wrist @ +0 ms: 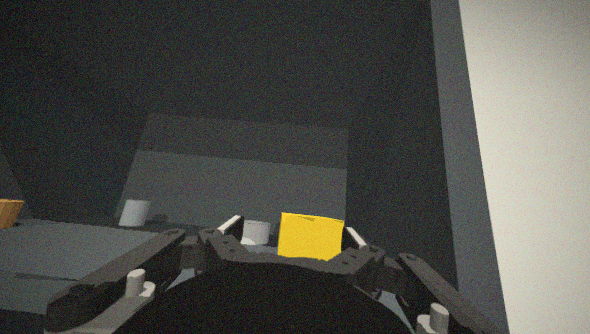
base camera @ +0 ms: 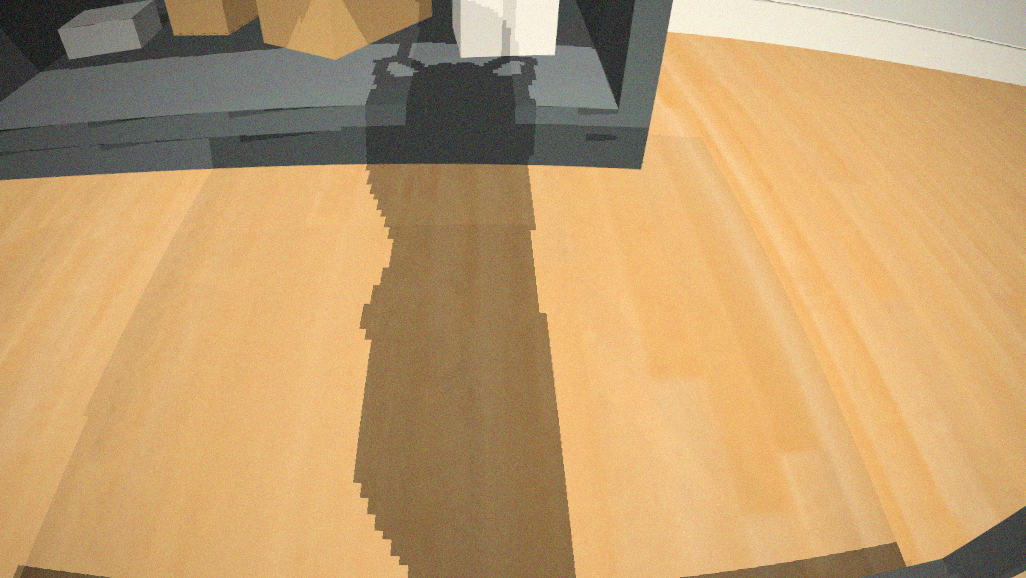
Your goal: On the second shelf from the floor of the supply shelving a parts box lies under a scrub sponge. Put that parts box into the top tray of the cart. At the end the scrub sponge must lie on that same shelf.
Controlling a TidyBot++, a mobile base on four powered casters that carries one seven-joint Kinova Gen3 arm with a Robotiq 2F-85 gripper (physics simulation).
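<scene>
A yellow block, which looks like the scrub sponge, is on the shelf in the wrist view, low and right of centre. Its lower edge is hidden behind my gripper. No parts box can be made out in the wrist view; the area below the yellow block is covered by the gripper. My gripper is open, with nothing held. Its fingertips appear on either side of the yellow block, the right one close to the block's right edge and the left one farther off. The cart does not show.
A white cylinder shows just right of the left fingertip, another farther left. The shelving's right side panel is right of the gripper. On the bottom shelf are a grey box, brown boxes and a white box.
</scene>
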